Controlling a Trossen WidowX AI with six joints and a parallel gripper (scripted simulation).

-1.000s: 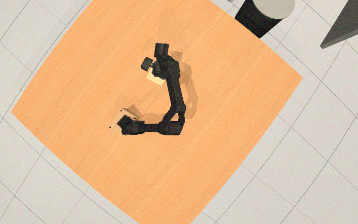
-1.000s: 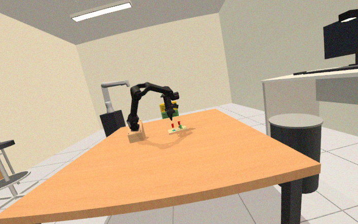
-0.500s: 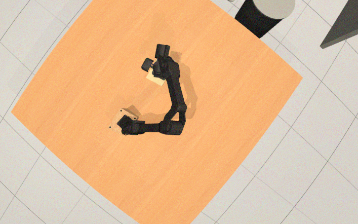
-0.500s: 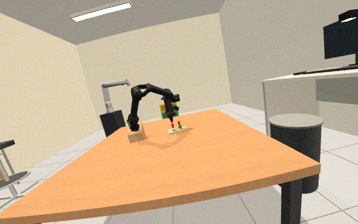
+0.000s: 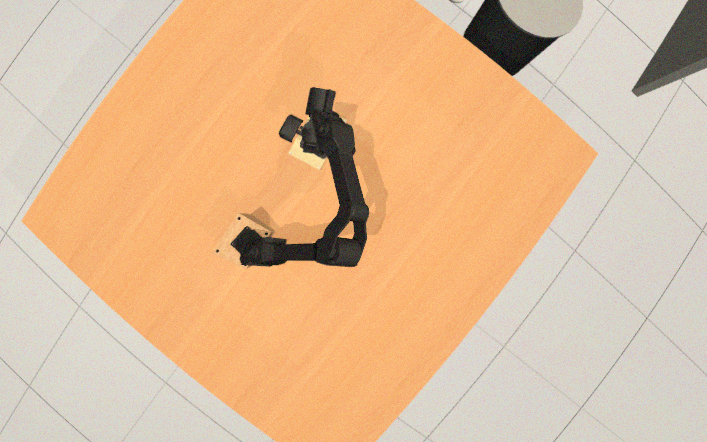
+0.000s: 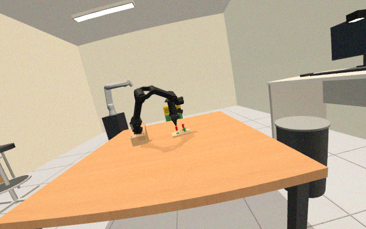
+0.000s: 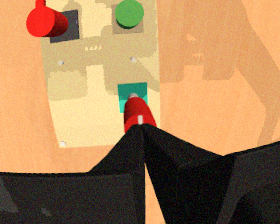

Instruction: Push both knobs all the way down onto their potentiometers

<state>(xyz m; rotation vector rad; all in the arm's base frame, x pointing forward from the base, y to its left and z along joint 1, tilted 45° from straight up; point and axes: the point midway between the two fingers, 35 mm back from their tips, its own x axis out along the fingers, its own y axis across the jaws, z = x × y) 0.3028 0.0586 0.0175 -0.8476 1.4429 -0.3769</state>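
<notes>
The red knob lies 50 mm ahead of my gripper tip, 70 mm to the left of it and 30 mm below it.
</notes>
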